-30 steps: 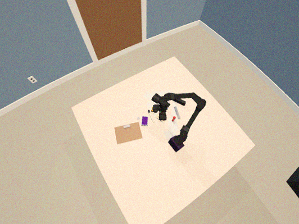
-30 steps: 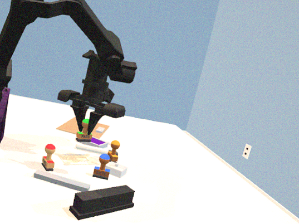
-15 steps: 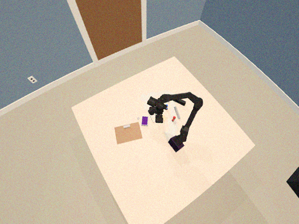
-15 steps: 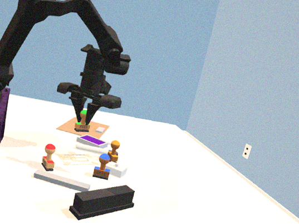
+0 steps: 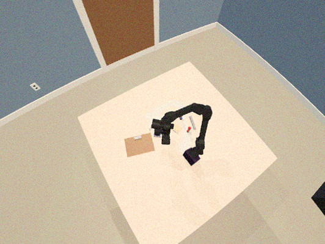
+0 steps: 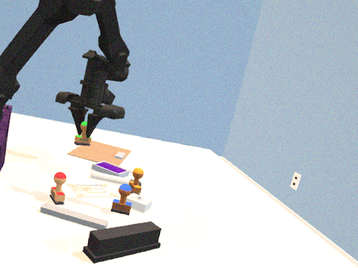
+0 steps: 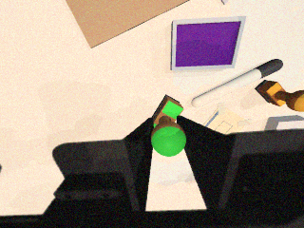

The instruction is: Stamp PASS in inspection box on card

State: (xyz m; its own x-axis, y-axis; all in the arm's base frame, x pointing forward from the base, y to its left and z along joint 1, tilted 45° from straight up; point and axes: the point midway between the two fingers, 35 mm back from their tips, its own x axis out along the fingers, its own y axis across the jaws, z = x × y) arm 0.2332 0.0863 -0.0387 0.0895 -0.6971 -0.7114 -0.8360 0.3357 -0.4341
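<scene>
My gripper tip is now 9 cm short of the purple ink pad, 2 cm to the right of it and 9 cm above it. Round my gripper tip: white pen: 12 cm ahead, 6 cm to the right, 8 cm below; then pale card: 4 cm ahead, 13 cm to the right, 10 cm below; then green-knobbed stamp: right at my gripper tip.
</scene>
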